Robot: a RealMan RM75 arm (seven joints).
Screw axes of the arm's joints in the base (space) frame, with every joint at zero. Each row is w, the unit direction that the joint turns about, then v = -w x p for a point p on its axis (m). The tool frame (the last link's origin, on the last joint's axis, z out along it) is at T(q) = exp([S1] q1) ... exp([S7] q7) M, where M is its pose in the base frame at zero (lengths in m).
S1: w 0 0 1 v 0.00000 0.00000 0.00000
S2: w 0 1 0 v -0.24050 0.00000 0.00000
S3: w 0 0 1 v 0.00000 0.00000 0.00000
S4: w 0 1 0 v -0.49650 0.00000 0.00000
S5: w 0 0 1 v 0.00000 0.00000 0.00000
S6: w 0 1 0 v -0.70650 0.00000 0.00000
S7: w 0 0 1 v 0.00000 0.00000 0.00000
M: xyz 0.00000 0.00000 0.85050 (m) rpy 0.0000 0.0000 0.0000 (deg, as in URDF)
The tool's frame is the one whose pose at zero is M.
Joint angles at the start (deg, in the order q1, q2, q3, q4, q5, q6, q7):
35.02, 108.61, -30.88, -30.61, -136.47, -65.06, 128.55
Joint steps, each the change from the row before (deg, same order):
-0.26, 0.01, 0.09, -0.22, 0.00, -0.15, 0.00
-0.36, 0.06, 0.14, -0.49, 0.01, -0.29, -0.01
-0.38, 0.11, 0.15, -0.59, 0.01, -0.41, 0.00
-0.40, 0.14, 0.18, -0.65, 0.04, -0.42, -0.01
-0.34, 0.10, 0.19, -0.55, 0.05, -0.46, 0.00
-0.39, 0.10, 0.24, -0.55, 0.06, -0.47, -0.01
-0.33, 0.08, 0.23, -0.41, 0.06, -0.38, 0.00
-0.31, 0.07, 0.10, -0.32, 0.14, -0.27, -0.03
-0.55, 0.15, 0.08, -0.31, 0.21, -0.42, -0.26
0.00, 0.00, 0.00, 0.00, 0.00, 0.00, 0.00
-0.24, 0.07, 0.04, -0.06, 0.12, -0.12, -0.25
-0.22, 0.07, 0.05, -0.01, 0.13, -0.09, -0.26
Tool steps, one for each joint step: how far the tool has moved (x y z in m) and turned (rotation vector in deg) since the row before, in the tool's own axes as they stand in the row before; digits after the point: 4 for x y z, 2 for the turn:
0.0009, -0.0013, -0.0012, 0.08, -0.05, 0.14
0.0009, -0.0015, -0.0018, 0.08, -0.13, 0.10
0.0010, -0.0012, -0.0019, 0.00, -0.10, 0.09
0.0010, -0.0011, -0.0019, -0.01, -0.16, 0.10
0.0008, -0.0009, -0.0018, -0.09, -0.12, 0.12
0.0011, -0.0012, -0.0020, -0.08, -0.14, 0.18
0.0011, -0.0010, -0.0017, -0.07, -0.12, 0.22
0.0011, -0.0009, -0.0013, -0.06, -0.10, 0.16
0.0033, -0.0015, -0.0014, -0.16, 0.05, 0.17
0.0000, 0.0000, 0.0000, 0.00, 0.00, 0.00
0.0016, -0.0007, -0.0004, -0.07, 0.01, 0.00
0.0016, -0.0006, -0.0003, -0.08, 0.00, 0.02

